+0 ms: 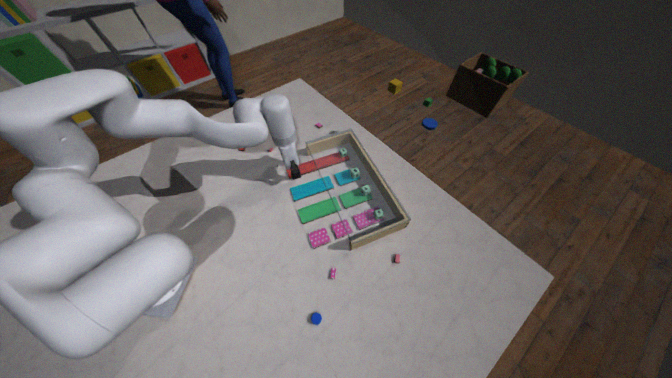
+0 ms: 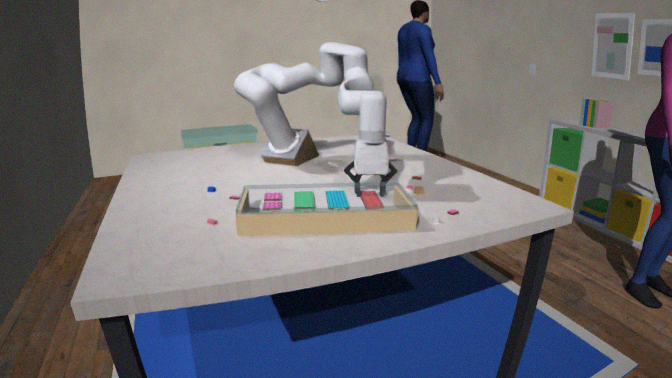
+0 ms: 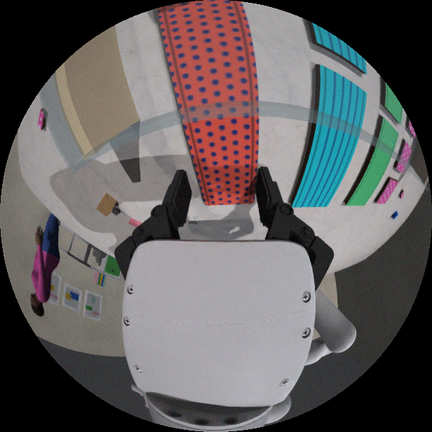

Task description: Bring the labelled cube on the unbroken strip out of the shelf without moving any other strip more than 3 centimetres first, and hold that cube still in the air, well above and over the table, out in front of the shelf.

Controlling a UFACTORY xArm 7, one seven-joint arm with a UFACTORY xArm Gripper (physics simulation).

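The unbroken red strip with blue dots (image 1: pixel 322 164) (image 2: pixel 372 199) (image 3: pixel 220 100) runs from inside the shelf (image 1: pixel 380 233) (image 2: pixel 325 222) (image 3: pixel 100 90) out past its front edge. A pale green cube (image 1: pixel 343 152) stands on its far end inside; its label is too small to read. My gripper (image 1: pixel 295 172) (image 2: pixel 370 192) (image 3: pixel 222 179) is open and empty, its fingers either side of the strip's near end. The blue strip (image 1: pixel 312 188) and green strip (image 1: pixel 319 210) each lie in two pieces, the pink strip (image 1: pixel 342 228) in three. Their cubes (image 1: pixel 354 173) (image 1: pixel 366 190) (image 1: pixel 378 213) stand inside the shelf.
A see-through shelf edge (image 3: pixel 285 108) crosses above the strips. A brown block (image 2: pixel 419 190) (image 3: pixel 107 204) lies beside the gripper. A blue disc (image 1: pixel 316 318), a pink dotted piece (image 1: pixel 333 273) and a red-pink block (image 1: pixel 397 258) lie beyond the pink strip's side.
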